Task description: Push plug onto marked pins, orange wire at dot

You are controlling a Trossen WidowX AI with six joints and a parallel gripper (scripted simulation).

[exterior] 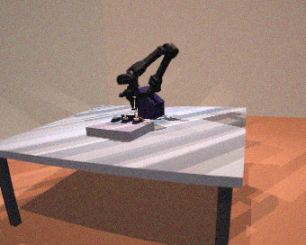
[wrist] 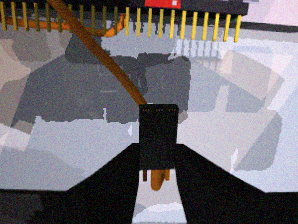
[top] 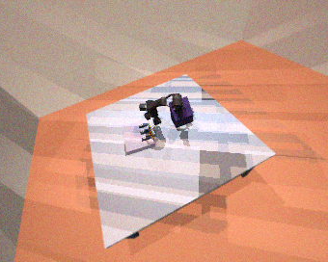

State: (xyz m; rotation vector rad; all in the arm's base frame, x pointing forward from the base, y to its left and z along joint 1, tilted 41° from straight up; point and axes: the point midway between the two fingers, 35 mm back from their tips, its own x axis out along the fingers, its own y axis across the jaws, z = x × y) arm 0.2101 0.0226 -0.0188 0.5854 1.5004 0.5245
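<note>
Right now the red band is 80 mm ahead of my gripper tip and 20 mm below it. Round my gripper tip: dark servo: 130 mm ahead, 20 mm to the left, 50 mm below; white dot: 80 mm ahead, 10 mm to the right, 20 mm below; printed holder: 240 mm ahead, 10 mm to the left, 70 mm below.
</note>
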